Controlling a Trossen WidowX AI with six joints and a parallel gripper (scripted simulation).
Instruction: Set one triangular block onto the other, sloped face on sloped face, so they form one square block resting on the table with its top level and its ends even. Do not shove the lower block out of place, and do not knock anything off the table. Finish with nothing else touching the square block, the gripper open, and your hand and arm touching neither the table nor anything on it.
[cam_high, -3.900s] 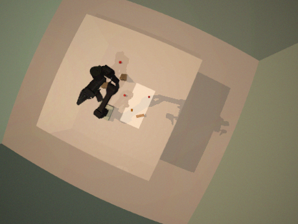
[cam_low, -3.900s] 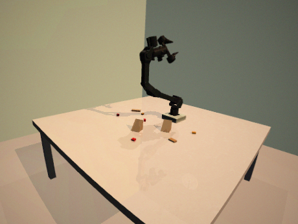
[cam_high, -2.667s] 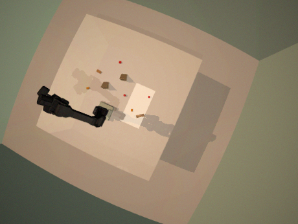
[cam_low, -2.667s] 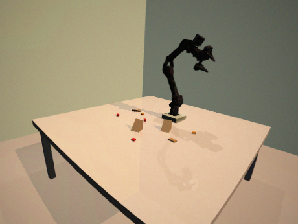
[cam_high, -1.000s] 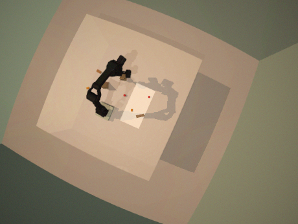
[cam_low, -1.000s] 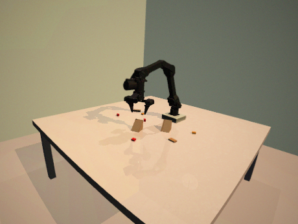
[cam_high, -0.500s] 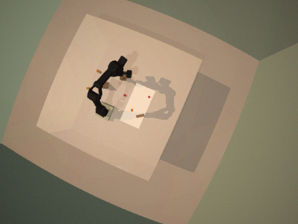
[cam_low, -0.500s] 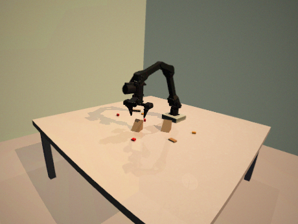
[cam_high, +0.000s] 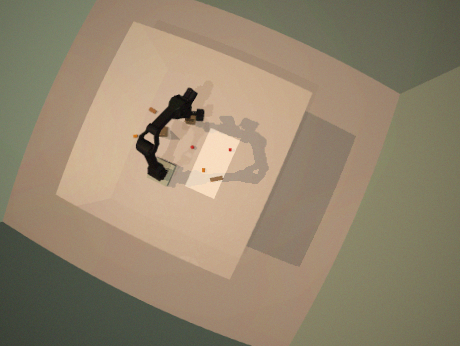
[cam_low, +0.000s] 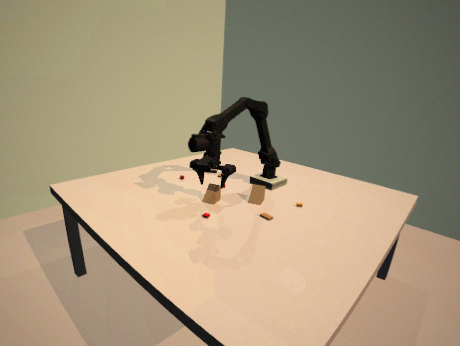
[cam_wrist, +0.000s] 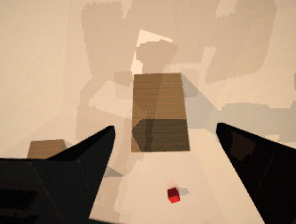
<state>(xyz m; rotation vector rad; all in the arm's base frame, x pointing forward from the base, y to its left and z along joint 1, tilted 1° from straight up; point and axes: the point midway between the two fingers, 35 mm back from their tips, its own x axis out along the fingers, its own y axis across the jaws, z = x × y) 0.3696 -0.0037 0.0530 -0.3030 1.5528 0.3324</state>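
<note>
Right now the wooden triangular block is 40 mm below my gripper tip and 10 mm behind it. The rest, counted from my gripper tip: brown piece: 250 mm to the left, 60 mm below, 60 mm behind.
</note>
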